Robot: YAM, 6 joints.
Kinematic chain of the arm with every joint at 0, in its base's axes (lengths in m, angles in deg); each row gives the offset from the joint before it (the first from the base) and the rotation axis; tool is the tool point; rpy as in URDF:
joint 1: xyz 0 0 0.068 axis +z
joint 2: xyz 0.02 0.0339 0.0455 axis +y
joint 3: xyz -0.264 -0.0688 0 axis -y
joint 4: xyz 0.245 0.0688 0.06 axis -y
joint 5: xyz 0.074 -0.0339 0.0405 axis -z
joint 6: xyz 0.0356 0 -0.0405 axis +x
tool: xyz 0 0 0 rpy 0 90 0
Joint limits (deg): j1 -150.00..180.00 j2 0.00..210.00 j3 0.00..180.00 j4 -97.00..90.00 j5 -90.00..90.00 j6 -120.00..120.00
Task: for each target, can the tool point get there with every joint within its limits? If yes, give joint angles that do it. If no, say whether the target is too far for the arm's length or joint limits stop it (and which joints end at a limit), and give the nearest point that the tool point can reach.
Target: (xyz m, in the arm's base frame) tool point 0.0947 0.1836 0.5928
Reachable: yes | joints 54.63 79.73 95.89 65.95 -54.63 17.16
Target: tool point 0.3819 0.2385 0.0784
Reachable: yes | joints 36.28 135.01 71.05 44.86 71.10 83.48
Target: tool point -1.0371 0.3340 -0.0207
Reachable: no: too far | nearest point -0.6101 0.1965 0.0356 | short by 0.452 m
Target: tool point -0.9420 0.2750 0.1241
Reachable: no: too far | nearest point -0.6199 0.1810 0.1204 | short by 0.336 m
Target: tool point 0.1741 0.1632 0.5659
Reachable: yes | joints 44.29 76.87 110.85 -29.45 7.67 -7.73
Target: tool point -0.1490 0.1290 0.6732
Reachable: yes | joints -39.84 72.16 158.63 60.18 -5.85 74.27
